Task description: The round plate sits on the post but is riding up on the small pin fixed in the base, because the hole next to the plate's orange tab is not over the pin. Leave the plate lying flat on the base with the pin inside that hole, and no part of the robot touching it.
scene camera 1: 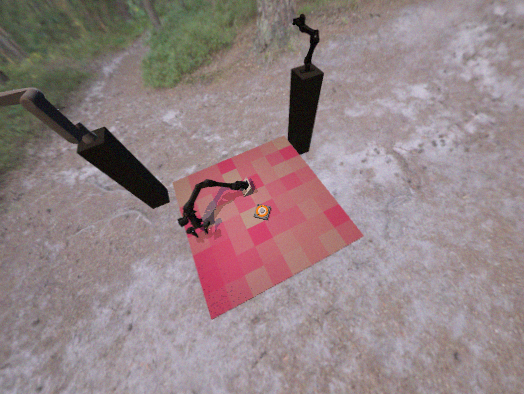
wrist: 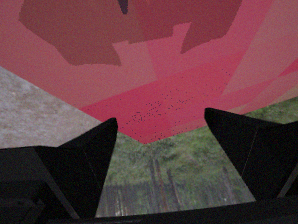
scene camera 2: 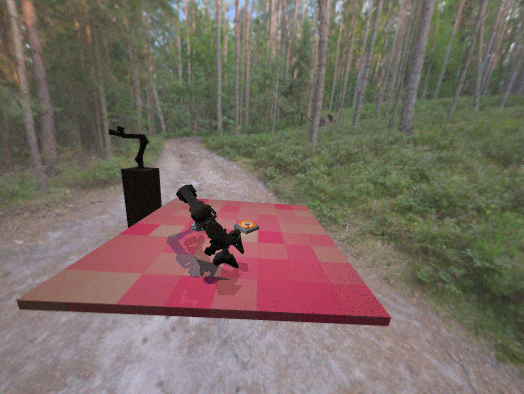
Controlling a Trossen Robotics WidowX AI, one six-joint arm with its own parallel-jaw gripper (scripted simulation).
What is my gripper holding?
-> Nothing.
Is my gripper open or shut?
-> Open.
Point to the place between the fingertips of my gripper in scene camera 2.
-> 240,260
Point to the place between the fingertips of my gripper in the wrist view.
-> At 160,117
